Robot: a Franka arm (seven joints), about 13 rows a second.
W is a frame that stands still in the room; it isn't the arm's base.
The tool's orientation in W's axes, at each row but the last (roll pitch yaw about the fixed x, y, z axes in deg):
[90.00, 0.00, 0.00]
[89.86, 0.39, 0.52]
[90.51, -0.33, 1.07]
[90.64, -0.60, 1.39]
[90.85, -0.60, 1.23]
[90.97, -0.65, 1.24]
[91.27, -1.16, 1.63]
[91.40, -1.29, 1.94]
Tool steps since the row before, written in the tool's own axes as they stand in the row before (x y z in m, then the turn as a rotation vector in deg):
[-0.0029, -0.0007, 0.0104, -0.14, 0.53, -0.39]
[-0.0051, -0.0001, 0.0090, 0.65, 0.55, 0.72]
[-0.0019, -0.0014, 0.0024, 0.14, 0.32, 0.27]
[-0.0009, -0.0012, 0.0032, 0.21, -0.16, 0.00]
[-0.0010, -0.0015, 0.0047, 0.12, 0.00, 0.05]
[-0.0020, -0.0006, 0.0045, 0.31, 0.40, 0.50]
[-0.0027, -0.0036, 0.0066, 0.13, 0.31, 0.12]
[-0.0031, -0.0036, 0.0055, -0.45, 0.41, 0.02]
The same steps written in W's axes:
[-0.0029, -0.0104, -0.0007, -0.14, 0.39, 0.53]
[-0.0050, -0.0090, 0.0000, 0.66, -0.71, 0.55]
[-0.0018, -0.0024, -0.0014, 0.14, -0.27, 0.32]
[-0.0008, -0.0032, -0.0012, 0.21, 0.01, -0.16]
[-0.0009, -0.0047, -0.0016, 0.12, -0.05, 0.00]
[-0.0019, -0.0045, -0.0007, 0.32, -0.50, 0.39]
[-0.0024, -0.0066, -0.0038, 0.13, -0.12, 0.31]
[-0.0028, -0.0055, -0.0038, -0.46, -0.05, 0.40]

